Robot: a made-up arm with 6 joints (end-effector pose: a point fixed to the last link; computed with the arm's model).
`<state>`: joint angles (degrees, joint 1 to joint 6).
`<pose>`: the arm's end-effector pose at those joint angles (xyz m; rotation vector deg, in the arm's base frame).
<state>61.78 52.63 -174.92 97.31 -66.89 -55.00</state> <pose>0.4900 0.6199 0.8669 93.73 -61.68 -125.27</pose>
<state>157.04 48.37 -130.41 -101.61 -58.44 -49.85</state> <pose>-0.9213 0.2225 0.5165 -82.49 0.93 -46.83</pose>
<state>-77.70 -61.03 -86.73 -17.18 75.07 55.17</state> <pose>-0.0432 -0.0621 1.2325 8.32 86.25 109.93</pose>
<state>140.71 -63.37 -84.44 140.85 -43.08 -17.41</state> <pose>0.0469 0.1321 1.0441 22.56 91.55 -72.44</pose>
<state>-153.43 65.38 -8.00 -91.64 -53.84 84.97</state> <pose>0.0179 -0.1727 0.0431 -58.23 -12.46 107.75</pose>
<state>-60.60 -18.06 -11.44 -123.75 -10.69 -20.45</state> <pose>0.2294 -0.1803 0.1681 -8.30 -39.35 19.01</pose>
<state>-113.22 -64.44 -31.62 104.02 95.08 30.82</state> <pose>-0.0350 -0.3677 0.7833 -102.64 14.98 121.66</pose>
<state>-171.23 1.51 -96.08 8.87 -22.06 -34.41</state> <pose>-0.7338 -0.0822 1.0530 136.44 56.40 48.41</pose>
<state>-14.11 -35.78 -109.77 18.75 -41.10 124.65</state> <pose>-0.0834 -0.0605 1.3301 -163.78 -27.48 21.68</pose>
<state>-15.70 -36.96 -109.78 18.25 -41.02 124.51</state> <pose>-0.1058 -0.0517 1.3293 -164.88 -24.54 20.11</pose>
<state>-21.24 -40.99 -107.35 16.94 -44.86 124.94</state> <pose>-0.1593 -0.0210 1.3092 -168.22 -15.27 12.01</pose>
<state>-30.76 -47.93 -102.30 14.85 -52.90 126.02</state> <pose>-0.2266 0.0470 1.2627 -173.24 0.73 -2.51</pose>
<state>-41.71 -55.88 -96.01 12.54 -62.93 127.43</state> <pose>-0.2665 0.1399 1.1975 177.80 -19.78 18.83</pose>
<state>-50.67 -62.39 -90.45 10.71 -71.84 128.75</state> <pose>-0.2685 0.2167 1.1362 166.65 -33.16 29.26</pose>
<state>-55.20 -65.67 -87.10 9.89 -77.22 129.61</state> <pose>-0.2574 0.2494 1.1011 159.87 -38.82 33.72</pose>
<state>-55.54 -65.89 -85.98 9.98 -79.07 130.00</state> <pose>-0.2513 0.2445 1.0941 158.99 -38.78 34.66</pose>
